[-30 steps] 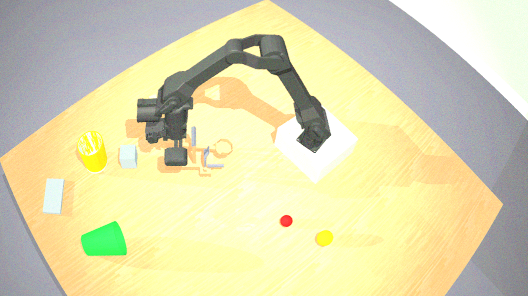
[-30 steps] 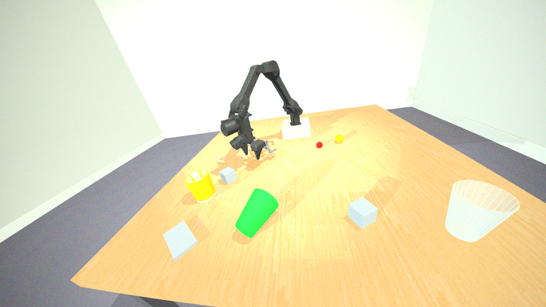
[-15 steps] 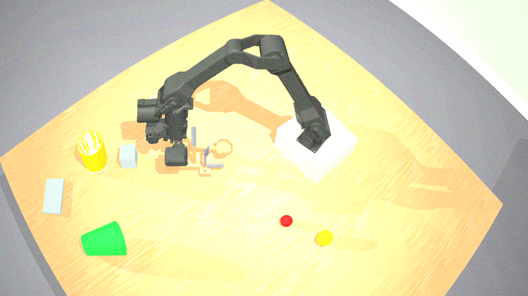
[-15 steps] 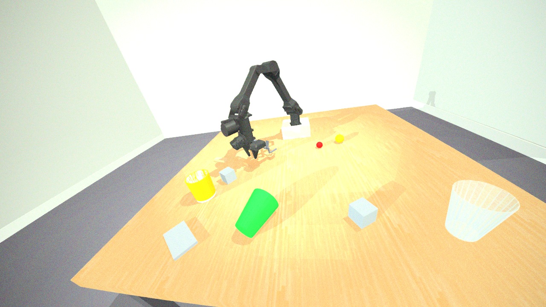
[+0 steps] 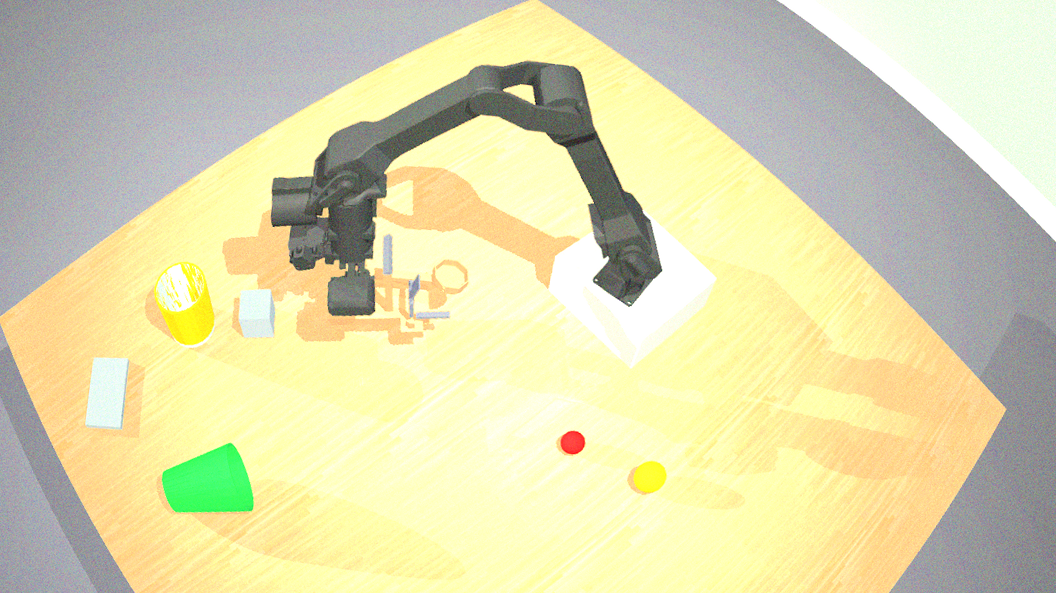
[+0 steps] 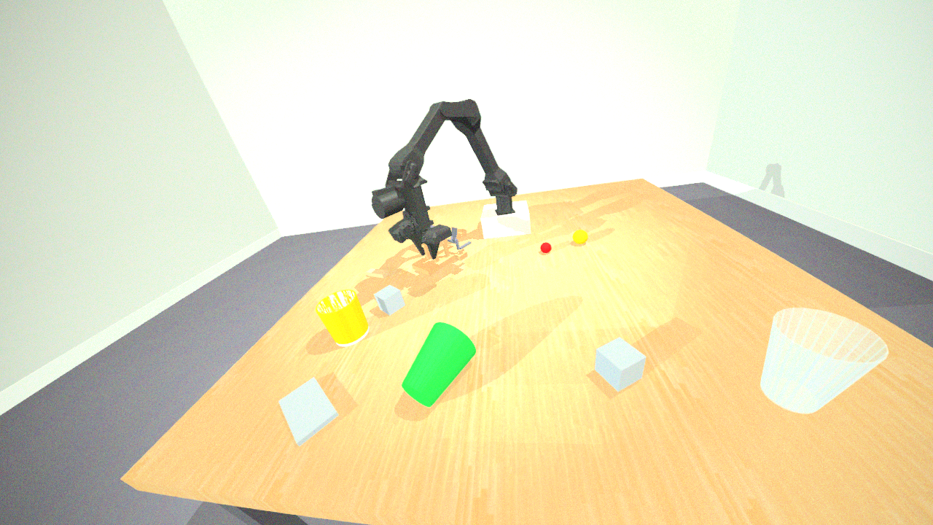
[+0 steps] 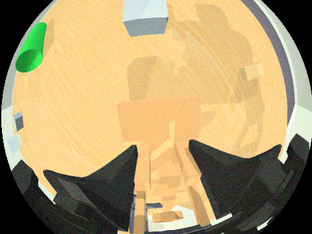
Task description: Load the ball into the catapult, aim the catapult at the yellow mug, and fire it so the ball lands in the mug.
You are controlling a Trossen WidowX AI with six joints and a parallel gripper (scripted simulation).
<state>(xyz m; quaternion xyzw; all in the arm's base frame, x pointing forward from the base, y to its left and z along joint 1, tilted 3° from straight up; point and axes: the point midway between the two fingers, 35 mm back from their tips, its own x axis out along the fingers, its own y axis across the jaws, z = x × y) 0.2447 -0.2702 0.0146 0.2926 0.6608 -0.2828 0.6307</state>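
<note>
Now: gripper tip 3 cm past the red ball, 35 cm to the right of it and 6 cm above it. From my gripper tip the other things lie so: small tan block 9 cm behind, 19 cm to the right, 7 cm below; then yellow mug 19 cm ahead, 20 cm to the right, 4 cm below; then wooden catapult 4 cm behind, 7 cm to the left, 2 cm above.
</note>
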